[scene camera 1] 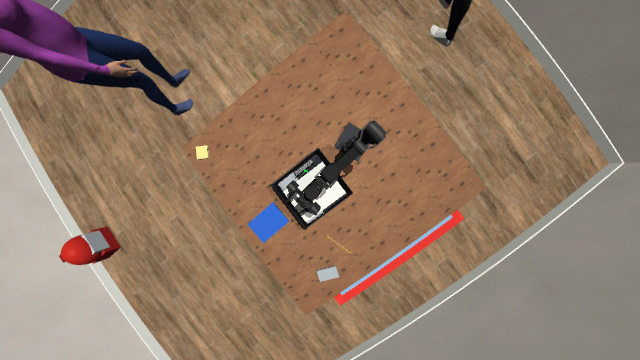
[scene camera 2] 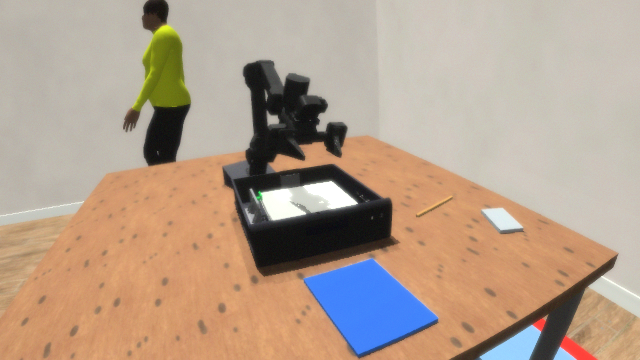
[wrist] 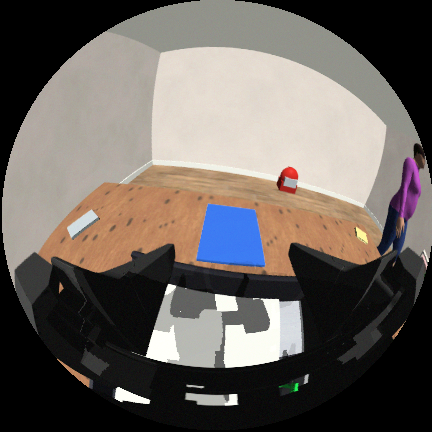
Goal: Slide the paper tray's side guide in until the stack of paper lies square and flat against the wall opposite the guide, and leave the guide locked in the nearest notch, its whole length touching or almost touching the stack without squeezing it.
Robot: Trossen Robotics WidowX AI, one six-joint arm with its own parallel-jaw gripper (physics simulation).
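Observation:
The black paper tray stands on the table with a white paper stack lying inside. The side guide, with a green mark, stands upright at the left of the stack in scene view 2, near the left wall. A dark strip shows between the stack and the opposite wall there; its contact with that wall and the guide's notch cannot be told. My gripper is open and empty above the tray, fingers wide apart, apart from the guide. It hides part of the stack in scene view 1.
A blue sheet lies by the tray's front wall. A pencil and a pale grey block lie to one side. A yellow pad lies near a table corner.

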